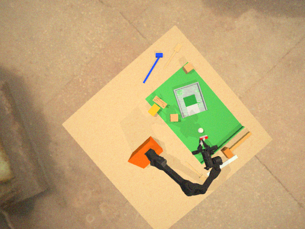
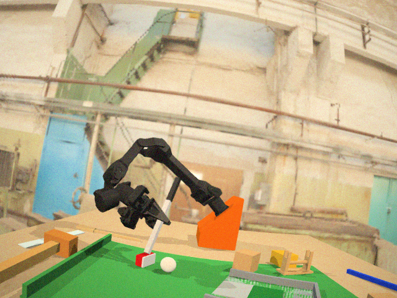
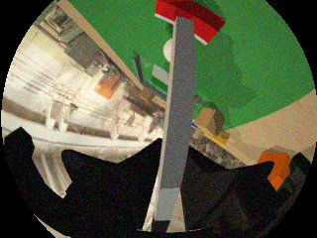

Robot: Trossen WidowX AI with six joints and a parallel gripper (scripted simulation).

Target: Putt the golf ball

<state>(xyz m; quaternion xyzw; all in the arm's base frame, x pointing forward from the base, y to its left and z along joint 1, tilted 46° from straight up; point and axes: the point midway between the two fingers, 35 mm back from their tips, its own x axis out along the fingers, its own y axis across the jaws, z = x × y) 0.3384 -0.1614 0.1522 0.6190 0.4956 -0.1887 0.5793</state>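
Right now my gripper tip is 60 mm short of the white golf ball, 10 mm to the right of it and 110 mm above it. Also, from my gripper tip: green mat 130 mm ahead, 150 mm to the left, 130 mm below; small wooden rack 30 mm behind, 420 mm to the left, 90 mm below; white bar 350 mm to the right, 130 mm below.
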